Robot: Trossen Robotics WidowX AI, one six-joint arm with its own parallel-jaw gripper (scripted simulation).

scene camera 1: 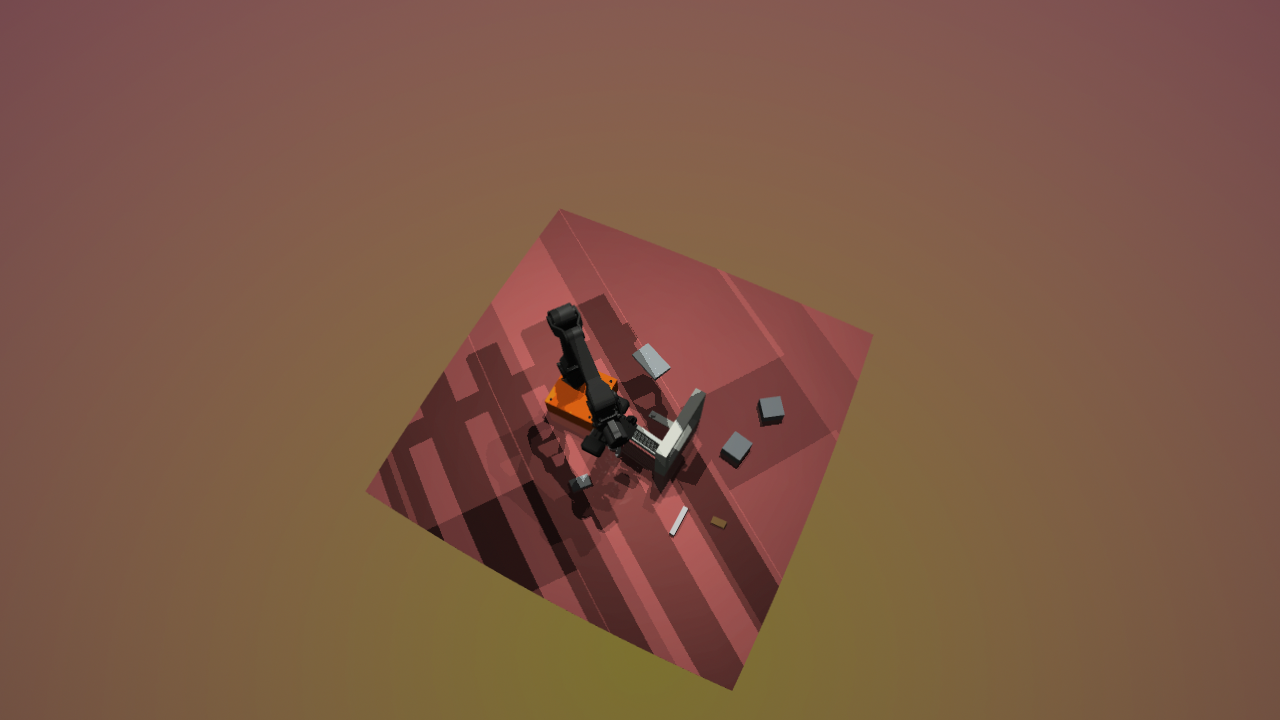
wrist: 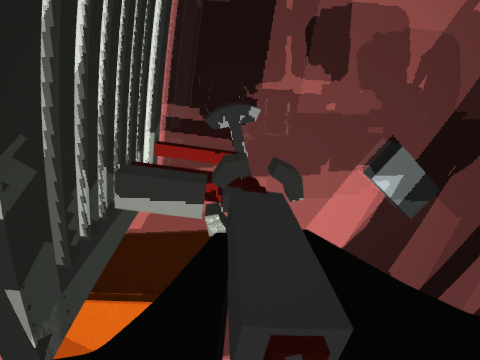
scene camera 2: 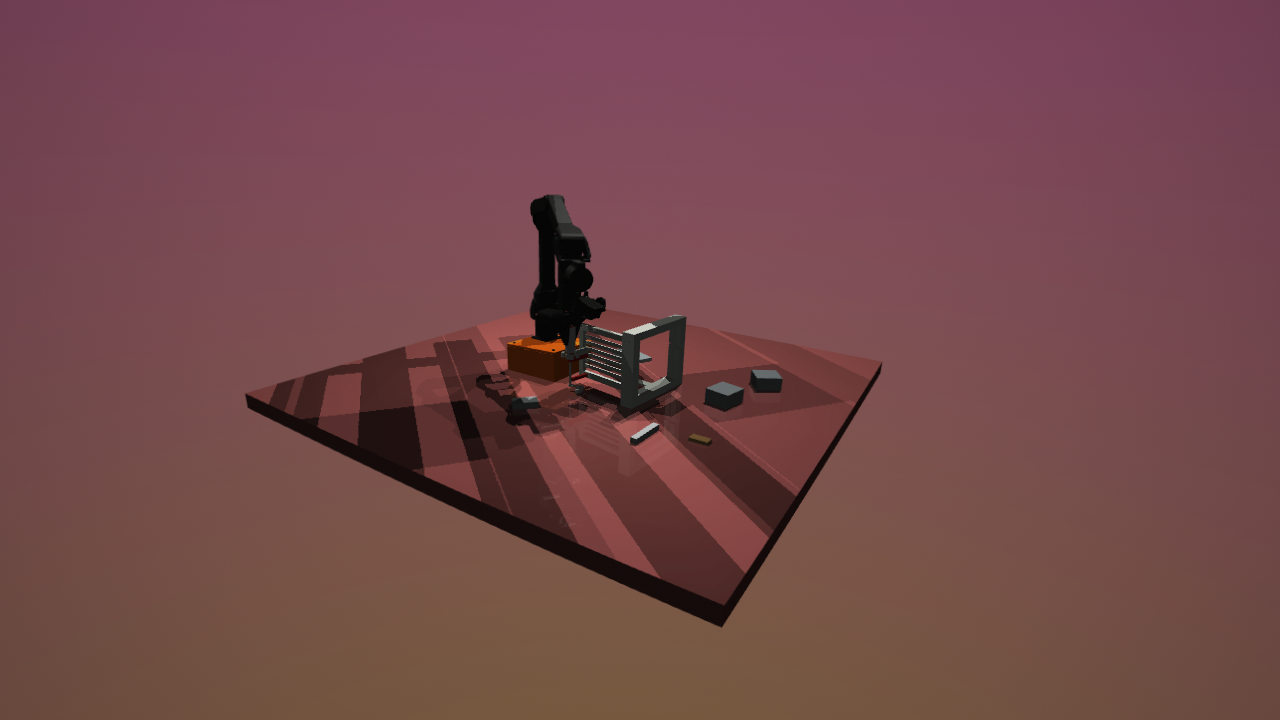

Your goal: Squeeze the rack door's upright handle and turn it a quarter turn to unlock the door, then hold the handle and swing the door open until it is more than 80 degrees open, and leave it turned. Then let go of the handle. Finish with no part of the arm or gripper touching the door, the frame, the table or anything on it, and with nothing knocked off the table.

Observation:
In view: my gripper [scene camera 2: 569,344], a small grey block [wrist: 395,172] and a grey plate [scene camera 1: 647,357].
My gripper shows as well in scene camera 1 [scene camera 1: 607,435] and in the wrist view [wrist: 260,242].

